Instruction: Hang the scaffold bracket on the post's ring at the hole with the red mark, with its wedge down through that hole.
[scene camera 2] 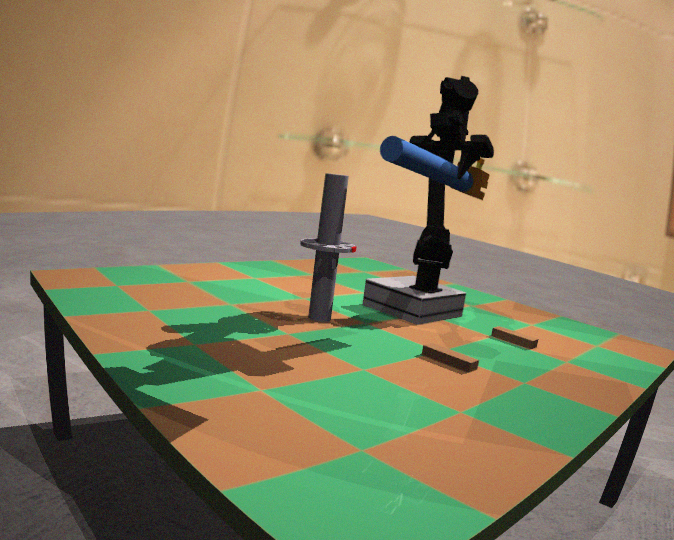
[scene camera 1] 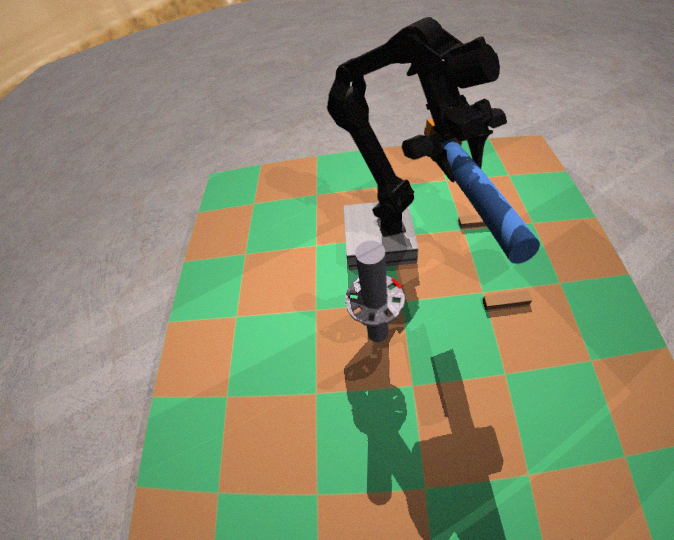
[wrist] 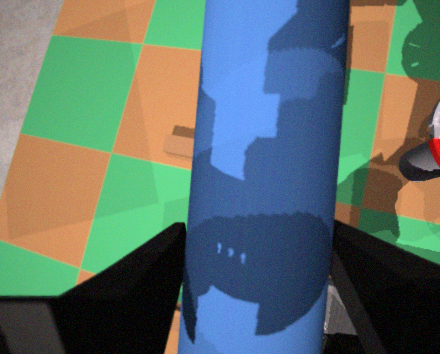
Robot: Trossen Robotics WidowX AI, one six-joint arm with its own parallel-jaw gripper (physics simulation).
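Observation:
The scaffold bracket is a blue tube [scene camera 1: 489,202] [scene camera 2: 424,162] [wrist: 270,175] with an orange head [scene camera 1: 430,127] [scene camera 2: 479,181] at one end. My gripper [scene camera 1: 465,168] [scene camera 2: 452,168] [wrist: 252,230] is shut on the tube near the head, high above the table. The tube is tilted, its free end higher than the head in scene camera 2. The head is partly hidden and the wedge cannot be made out clearly. The grey post [scene camera 1: 371,275] [scene camera 2: 333,208] carries a ring [scene camera 1: 380,316] [scene camera 2: 337,248] with a red mark [scene camera 1: 396,282] [scene camera 2: 353,249] [wrist: 435,152]. Bracket and ring are apart.
The arm's grey base [scene camera 1: 357,230] [scene camera 2: 393,298] stands close to the post. Two low brown blocks, one nearer the front [scene camera 1: 506,302] [scene camera 2: 450,360] and one farther back [scene camera 1: 471,222] [scene camera 2: 514,338], lie on the green and orange checkered table [scene camera 1: 270,438] [scene camera 2: 360,416].

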